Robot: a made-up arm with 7 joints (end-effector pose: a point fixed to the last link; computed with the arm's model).
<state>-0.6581 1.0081 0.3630 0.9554 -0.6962 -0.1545 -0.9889</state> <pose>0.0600 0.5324 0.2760 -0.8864 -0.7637 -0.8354</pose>
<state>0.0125 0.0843 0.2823 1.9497 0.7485 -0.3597 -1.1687</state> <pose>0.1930 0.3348 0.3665 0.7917 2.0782 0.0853</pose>
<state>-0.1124 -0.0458 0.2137 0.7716 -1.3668 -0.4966 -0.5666</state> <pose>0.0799 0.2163 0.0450 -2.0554 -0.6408 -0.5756</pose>
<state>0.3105 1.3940 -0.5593 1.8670 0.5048 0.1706 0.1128</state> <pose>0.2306 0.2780 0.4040 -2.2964 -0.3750 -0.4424</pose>
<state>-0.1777 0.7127 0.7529 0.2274 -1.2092 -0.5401 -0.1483</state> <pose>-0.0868 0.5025 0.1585 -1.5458 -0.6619 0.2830</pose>
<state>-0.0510 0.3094 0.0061 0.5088 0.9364 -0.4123 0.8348</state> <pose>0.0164 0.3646 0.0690 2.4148 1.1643 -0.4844</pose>
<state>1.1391 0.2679 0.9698 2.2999 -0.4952 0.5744 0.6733</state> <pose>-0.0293 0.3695 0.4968 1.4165 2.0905 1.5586</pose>
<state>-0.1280 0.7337 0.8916 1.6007 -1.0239 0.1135 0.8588</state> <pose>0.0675 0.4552 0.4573 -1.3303 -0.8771 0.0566</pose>
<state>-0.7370 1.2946 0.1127 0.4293 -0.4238 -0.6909 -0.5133</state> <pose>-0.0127 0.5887 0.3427 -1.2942 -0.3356 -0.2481</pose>
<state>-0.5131 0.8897 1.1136 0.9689 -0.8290 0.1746 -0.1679</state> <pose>-0.0323 0.5766 0.3934 -0.6268 -1.2637 0.0249</pose>
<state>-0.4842 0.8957 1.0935 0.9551 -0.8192 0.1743 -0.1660</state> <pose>-0.0283 0.5772 0.3900 -0.6440 -1.2803 0.0257</pose>
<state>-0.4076 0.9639 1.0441 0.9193 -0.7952 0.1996 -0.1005</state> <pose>-0.0106 0.5793 0.4021 -0.6882 -1.3129 0.0433</pose>
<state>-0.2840 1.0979 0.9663 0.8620 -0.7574 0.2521 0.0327</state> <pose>0.0143 0.5805 0.4371 -0.7498 -1.3603 0.0815</pose>
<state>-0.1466 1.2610 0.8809 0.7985 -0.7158 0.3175 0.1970</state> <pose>0.0300 0.5768 0.4886 -0.8041 -1.4187 0.1353</pose>
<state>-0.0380 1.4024 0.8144 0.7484 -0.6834 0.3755 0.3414</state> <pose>0.0312 0.5683 0.5373 -0.8386 -1.4775 0.1880</pose>
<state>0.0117 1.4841 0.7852 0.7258 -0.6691 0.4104 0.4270</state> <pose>0.0277 0.5604 0.5666 -0.8528 -1.5119 0.2191</pose>
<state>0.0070 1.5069 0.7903 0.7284 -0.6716 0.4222 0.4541</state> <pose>0.0275 0.5564 0.5762 -0.8510 -1.5128 0.2262</pose>
